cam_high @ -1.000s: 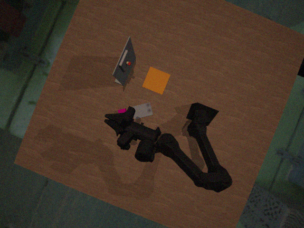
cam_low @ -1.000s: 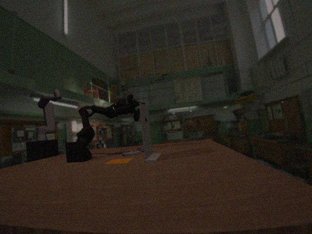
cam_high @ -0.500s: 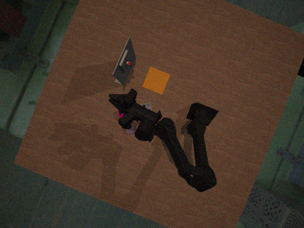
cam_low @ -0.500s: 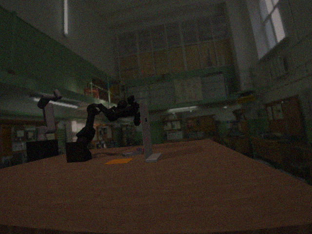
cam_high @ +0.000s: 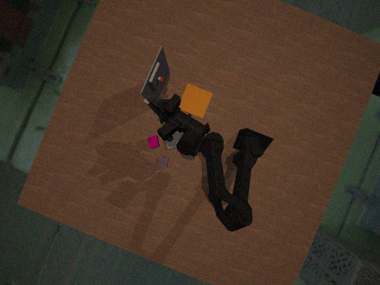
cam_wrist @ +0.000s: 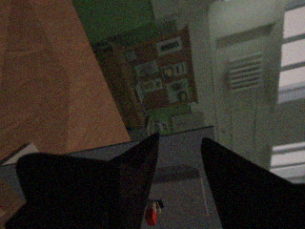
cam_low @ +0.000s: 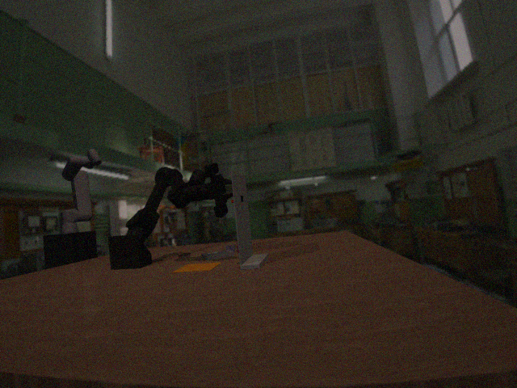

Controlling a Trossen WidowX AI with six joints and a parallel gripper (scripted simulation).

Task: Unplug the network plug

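Now: gripper tip 1 cm short of the network plug, 10 cm to the left of it and 5 cm above it. From my gripper tip the other things lie so: magenta block: 3 cm behind, 13 cm to the left, 23 cm below; then upright grey panel: 3 cm ahead, 10 cm to the right, 12 cm below; then grey flat plate: 12 cm behind, 8 cm to the left, 23 cm below.
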